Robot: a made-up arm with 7 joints.
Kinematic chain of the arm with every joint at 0, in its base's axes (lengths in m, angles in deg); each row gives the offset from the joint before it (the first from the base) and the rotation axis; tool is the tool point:
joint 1: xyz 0 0 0.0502 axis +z
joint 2: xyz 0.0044 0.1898 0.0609 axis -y
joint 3: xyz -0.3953 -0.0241 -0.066 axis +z
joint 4: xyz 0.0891 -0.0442 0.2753 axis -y
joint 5: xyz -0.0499 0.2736 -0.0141 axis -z
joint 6: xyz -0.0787 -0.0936 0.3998 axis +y
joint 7: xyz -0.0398 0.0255 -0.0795 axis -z
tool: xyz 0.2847 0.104 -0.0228
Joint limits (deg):
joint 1: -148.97..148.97
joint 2: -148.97..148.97
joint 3: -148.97..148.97
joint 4: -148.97..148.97
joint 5: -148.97..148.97
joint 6: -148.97..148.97
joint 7: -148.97..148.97
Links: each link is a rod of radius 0.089 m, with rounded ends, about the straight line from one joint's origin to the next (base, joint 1, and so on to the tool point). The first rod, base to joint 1, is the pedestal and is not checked.
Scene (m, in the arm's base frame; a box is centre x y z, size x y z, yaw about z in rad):
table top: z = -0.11
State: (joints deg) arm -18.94 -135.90 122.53 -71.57 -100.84 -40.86 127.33
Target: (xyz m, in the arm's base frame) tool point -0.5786 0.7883 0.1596
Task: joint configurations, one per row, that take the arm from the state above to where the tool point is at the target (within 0.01 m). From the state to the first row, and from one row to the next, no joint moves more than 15 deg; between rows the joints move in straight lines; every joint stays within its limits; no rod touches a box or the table.
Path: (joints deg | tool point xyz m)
1: -20.07 -121.69 121.59 -73.41 -101.81 -42.09 124.55 | 0.5014 0.2429 0.7976
2: -21.21 -107.48 120.64 -75.24 -102.78 -43.32 121.77 | 0.3340 0.2966 0.8868
3: -22.34 -93.26 119.70 -77.08 -103.76 -44.54 118.99 | 0.1513 0.3652 0.9267
4: -23.48 -79.05 118.76 -78.92 -104.73 -45.77 116.21 | -0.0334 0.4444 0.9135
5: -24.61 -64.84 117.81 -80.75 -105.70 -47.00 113.43 | -0.2074 0.5288 0.8470
6: -25.75 -50.63 116.87 -82.59 -106.67 -48.23 110.65 | -0.3585 0.6121 0.7304
7: -26.88 -36.41 115.92 -84.43 -107.65 -49.45 107.87 | -0.4761 0.6875 0.5701
8: -28.02 -22.20 114.98 -86.26 -108.62 -50.68 105.09 | -0.5512 0.7483 0.3759
9: -29.15 -7.99 114.04 -88.10 -109.59 -51.91 102.31 | -0.5786 0.7882 0.1596

